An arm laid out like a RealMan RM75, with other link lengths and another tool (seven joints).
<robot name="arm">
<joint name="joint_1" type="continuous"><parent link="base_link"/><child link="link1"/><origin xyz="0 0 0.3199"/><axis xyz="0 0 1"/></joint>
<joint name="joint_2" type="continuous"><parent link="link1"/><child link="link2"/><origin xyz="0 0 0"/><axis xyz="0 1 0"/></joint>
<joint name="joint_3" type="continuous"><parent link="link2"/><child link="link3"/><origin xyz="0 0 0.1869"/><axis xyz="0 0 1"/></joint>
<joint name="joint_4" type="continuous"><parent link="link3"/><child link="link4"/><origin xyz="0 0 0"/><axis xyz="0 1 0"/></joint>
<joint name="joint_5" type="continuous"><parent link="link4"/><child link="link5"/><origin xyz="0 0 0.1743"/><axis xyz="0 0 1"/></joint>
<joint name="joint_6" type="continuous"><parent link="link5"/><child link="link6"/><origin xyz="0 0 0"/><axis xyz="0 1 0"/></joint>
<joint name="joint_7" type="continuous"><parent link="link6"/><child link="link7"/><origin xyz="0 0 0.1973"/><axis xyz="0 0 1"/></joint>
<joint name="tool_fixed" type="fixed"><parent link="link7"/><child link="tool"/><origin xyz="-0.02 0.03 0.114" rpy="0.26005 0 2.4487"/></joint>
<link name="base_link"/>
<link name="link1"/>
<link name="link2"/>
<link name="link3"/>
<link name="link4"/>
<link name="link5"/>
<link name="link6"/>
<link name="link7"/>
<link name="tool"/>
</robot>
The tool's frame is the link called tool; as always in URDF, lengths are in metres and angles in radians. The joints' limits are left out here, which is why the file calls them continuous.
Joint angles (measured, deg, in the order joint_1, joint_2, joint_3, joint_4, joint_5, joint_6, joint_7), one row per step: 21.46 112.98 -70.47 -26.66 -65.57 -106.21 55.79; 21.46 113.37 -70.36 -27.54 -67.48 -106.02 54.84; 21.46 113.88 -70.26 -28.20 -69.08 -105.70 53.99; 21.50 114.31 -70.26 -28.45 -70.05 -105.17 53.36; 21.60 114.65 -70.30 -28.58 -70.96 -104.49 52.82; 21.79 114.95 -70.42 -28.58 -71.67 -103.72 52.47; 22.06 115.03 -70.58 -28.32 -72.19 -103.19 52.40; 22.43 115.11 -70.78 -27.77 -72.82 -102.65 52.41; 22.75 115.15 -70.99 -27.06 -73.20 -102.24 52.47; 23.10 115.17 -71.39 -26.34 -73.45 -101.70 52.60; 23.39 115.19 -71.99 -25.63 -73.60 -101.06 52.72; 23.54 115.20 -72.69 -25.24 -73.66 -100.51 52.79
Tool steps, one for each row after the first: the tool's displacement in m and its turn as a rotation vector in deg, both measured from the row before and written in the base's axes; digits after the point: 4 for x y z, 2 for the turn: 0.0007 -0.0057 -0.0077 -0.05 -1.44 1.48; 0.0005 -0.0042 -0.0071 -0.02 -1.11 1.09; 0.0006 -0.0015 -0.0056 0.05 -0.76 0.43; 0.0012 -0.0006 -0.0058 0.02 -0.87 0.24; 0.0010 0.0002 -0.0054 -0.08 -0.78 0.05; 0.0013 0.0001 -0.0041 -0.35 -0.64 -0.10; 0.0017 -0.0003 -0.0048 -0.65 -0.69 -0.25; 0.0015 -0.0001 -0.0037 -0.66 -0.44 -0.43; 0.0016 0.0001 -0.0041 -0.73 -0.51 -0.48; 0.0020 -0.0002 -0.0046 -0.77 -0.58 -0.53; 0.0017 -0.0009 -0.0041 -0.63 -0.57 -0.28
